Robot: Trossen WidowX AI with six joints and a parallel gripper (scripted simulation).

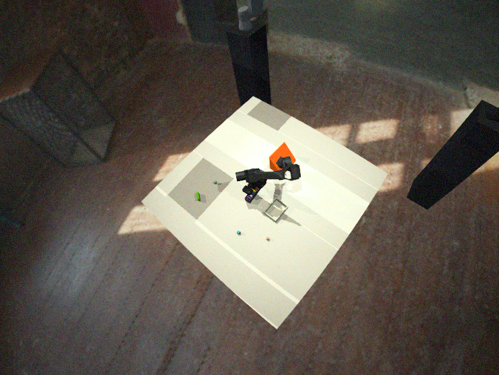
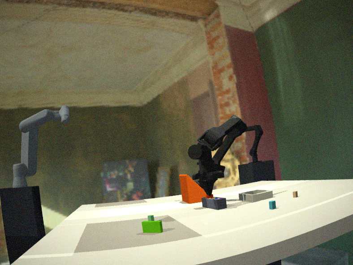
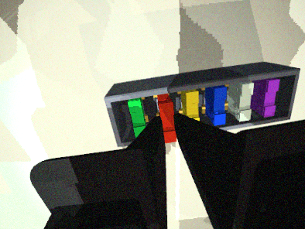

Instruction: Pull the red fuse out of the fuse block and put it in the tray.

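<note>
Now: the yellow fuse 20 mm below my gripper tip and 20 mm ahead of it. Round my gripper tip: green fuse 20 mm below, 20 mm behind; then red fuse 10 mm below; then tray 200 mm to the left, 50 mm ahead, 40 mm below.
</note>
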